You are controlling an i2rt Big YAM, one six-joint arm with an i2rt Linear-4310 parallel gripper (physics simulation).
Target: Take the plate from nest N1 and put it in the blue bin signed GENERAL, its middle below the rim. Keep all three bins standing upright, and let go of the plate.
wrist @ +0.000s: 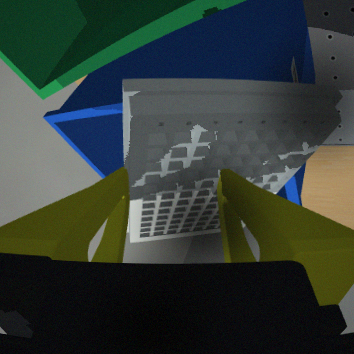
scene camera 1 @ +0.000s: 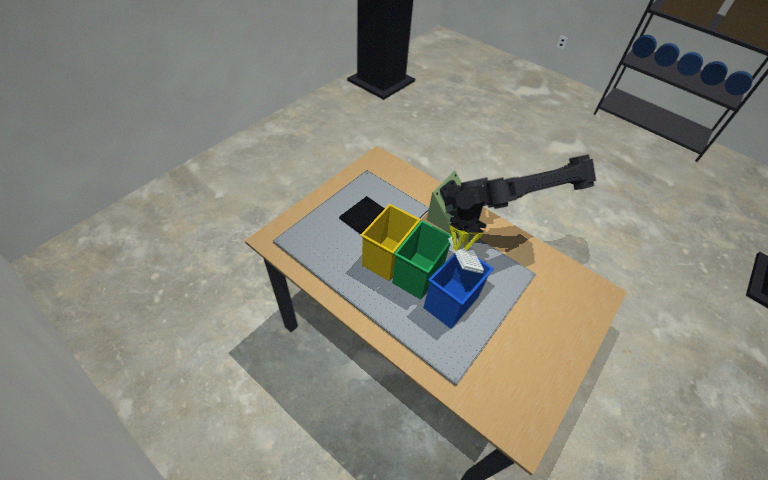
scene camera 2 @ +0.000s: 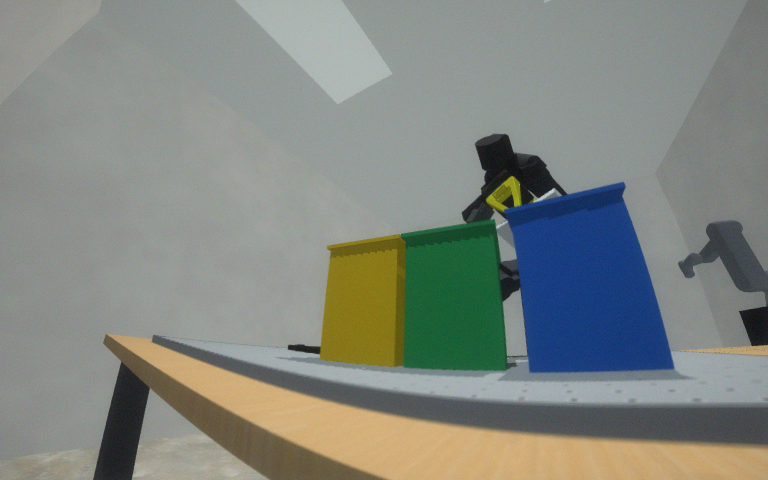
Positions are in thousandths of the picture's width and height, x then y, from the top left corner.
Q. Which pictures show my gripper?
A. The wrist view, scene camera 1 and scene camera 2: all of them.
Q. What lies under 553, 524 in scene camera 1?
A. A green bin.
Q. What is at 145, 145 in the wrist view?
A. A green bin.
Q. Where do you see a green bin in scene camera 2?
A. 592, 668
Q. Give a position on a blue bin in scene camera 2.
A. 768, 636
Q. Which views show the yellow bin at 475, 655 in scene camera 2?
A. Scene camera 1 and scene camera 2 only.
